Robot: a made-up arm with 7 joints. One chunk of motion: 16 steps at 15 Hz.
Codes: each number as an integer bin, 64 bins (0 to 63) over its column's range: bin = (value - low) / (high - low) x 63, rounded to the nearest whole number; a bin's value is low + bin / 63 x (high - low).
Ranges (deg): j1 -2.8..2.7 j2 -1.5..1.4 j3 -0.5..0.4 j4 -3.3..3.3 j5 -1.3..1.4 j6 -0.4..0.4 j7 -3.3..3
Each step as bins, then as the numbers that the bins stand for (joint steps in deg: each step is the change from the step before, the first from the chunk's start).
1 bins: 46 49 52 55 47 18 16
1 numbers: 1.216 0.756 0.243 2.462 0.714 -0.171 -1.700
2 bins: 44 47 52 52 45 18 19
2 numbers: 1.041 0.663 0.243 2.148 0.629 -0.171 -1.400
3 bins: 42 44 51 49 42 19 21
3 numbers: 0.867 0.525 0.229 1.833 0.500 -0.159 -1.200
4 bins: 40 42 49 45 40 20 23
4 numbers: 0.692 0.433 0.200 1.414 0.414 -0.146 -1.000
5 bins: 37 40 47 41 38 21 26
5 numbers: 0.430 0.341 0.171 0.995 0.329 -0.133 -0.700
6 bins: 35 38 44 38 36 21 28
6 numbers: 0.256 0.249 0.129 0.681 0.243 -0.133 -0.500
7 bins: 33 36 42 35 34 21 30
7 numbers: 0.081 0.157 0.100 0.367 0.157 -0.133 -0.300
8 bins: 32 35 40 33 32 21 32
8 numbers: -0.006 0.111 0.071 0.157 0.071 -0.133 -0.100
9 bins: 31 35 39 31 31 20 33
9 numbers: -0.094 0.111 0.057 -0.052 0.029 -0.146 0.000
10 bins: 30 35 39 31 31 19 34
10 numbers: -0.181 0.111 0.057 -0.052 0.029 -0.159 0.100
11 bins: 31 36 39 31 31 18 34
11 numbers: -0.094 0.157 0.057 -0.052 0.029 -0.171 0.100
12 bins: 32 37 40 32 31 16 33
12 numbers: -0.006 0.203 0.071 0.052 0.029 -0.197 0.000
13 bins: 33 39 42 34 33 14 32
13 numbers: 0.081 0.295 0.100 0.262 0.114 -0.222 -0.100
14 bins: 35 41 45 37 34 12 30
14 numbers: 0.256 0.387 0.143 0.576 0.157 -0.248 -0.300
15 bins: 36 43 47 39 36 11 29
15 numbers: 0.343 0.479 0.171 0.786 0.243 -0.260 -0.400
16 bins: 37 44 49 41 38 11 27
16 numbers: 0.430 0.525 0.200 0.995 0.329 -0.260 -0.600
